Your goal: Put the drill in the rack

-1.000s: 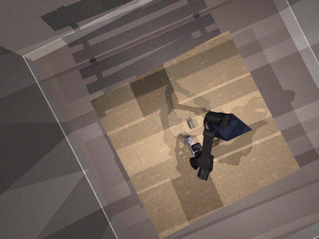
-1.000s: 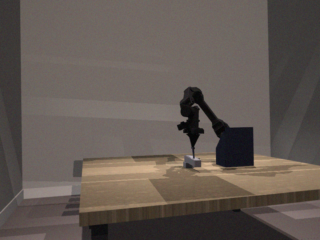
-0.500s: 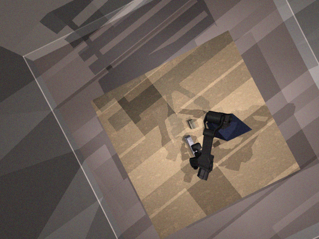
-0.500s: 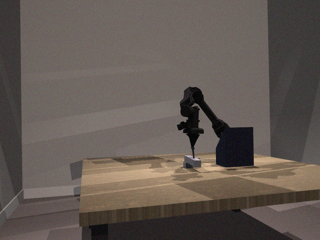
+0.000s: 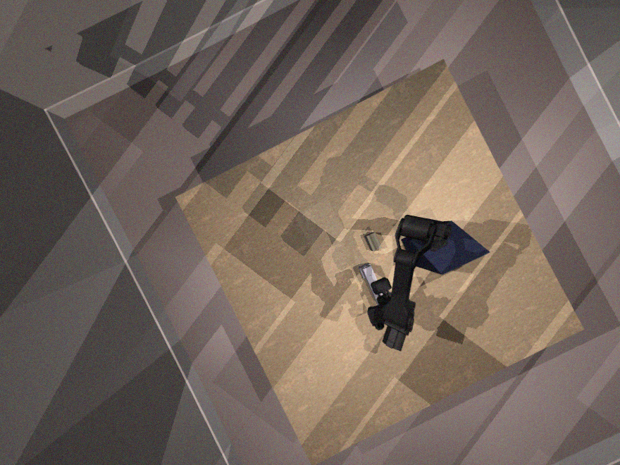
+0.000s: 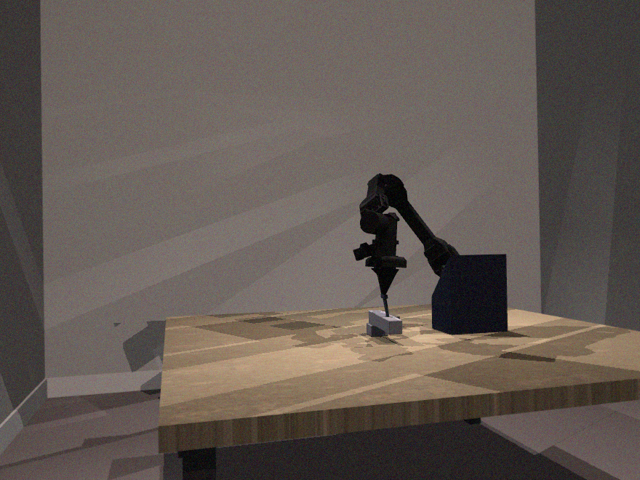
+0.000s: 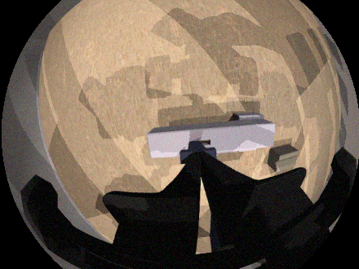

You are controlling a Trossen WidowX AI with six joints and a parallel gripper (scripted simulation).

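Now: the thin dark stub 3 cm below my gripper tip and 1 cm behind it. Round my gripper tip: small grey rack: 20 cm to the right, 11 cm below, 10 cm behind; then light grey block: 9 cm below, 4 cm to the right, 1 cm behind; then drill: 8 cm below, 5 cm to the right, 2 cm behind.
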